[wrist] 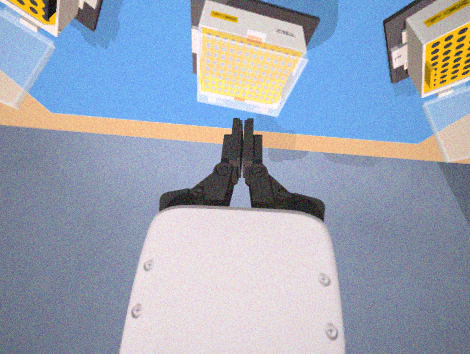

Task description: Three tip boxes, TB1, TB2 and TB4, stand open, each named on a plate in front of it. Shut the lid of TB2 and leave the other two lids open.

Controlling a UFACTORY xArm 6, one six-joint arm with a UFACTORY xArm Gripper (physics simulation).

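Frame: origin at the arm's base, x left, y back, z up, level; millimetres.
Where they show: gripper, fingertip midpoint: (243, 130).
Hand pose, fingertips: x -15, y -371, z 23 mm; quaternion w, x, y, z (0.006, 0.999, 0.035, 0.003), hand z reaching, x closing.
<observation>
Each offset is from my fingertips to the top centre of the thing. "spot": to the spot under its first point. Level surfaces: height alone.
The tip box TB2 @(dz -101, dx +1, dy -21 mm) (250, 27), its name upside down on its pale front wall, stands at the top middle on a dark base. Its clear lid @(spot: dz -102, dx +58, dy -25 mm) (294, 80) lies over the yellow tip rack and looks down flat; whether it is fully seated I cannot tell. A left box @(spot: dz -138, dx -207, dy +11 mm) (66, 16) and a right box @(spot: dz -137, dx +206, dy -17 mm) (416, 60) are partly in view; their clear lids, the left lid @(spot: dz -87, dx -245, dy -10 mm) (27, 62) and the right lid @(spot: dz -84, dx +273, dy -61 mm) (452, 122), hang open on the side nearer me. Which is TB1 or TB4 I cannot tell. My gripper (243, 130) is shut and empty, its tips just on the near side of TB2 in the view.
The boxes stand on a blue mat @(dz -179 mm) (135, 95) with a tan edge strip (135, 129) on the near side. A grey-blue surface (75, 225) lies below it in the view. The dark bases @(spot: dz -171, dx +191, dy -18 mm) (393, 45) of the side boxes flank TB2, with blue mat between them.
</observation>
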